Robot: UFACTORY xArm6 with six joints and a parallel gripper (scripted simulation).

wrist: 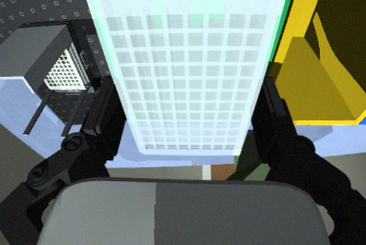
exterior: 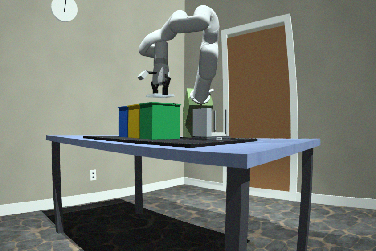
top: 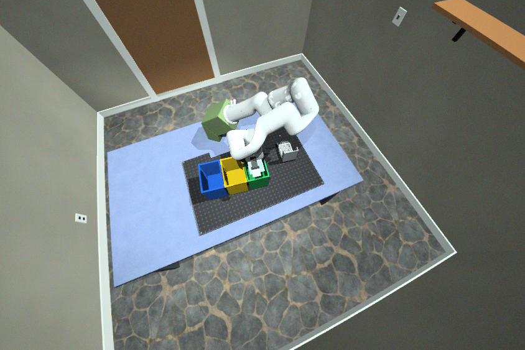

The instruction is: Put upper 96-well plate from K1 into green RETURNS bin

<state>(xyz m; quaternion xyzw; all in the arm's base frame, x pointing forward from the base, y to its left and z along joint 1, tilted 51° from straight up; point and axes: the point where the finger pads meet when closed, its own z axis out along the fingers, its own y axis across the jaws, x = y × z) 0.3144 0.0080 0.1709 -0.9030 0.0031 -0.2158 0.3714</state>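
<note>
Now: the green bin 14 cm below my hand. From my hand the other things lie so: blue bin 26 cm to the right, 14 cm below, 4 cm ahead; yellow bin 14 cm below, 13 cm to the right, 2 cm ahead; 96-well plate 1 cm below.
</note>
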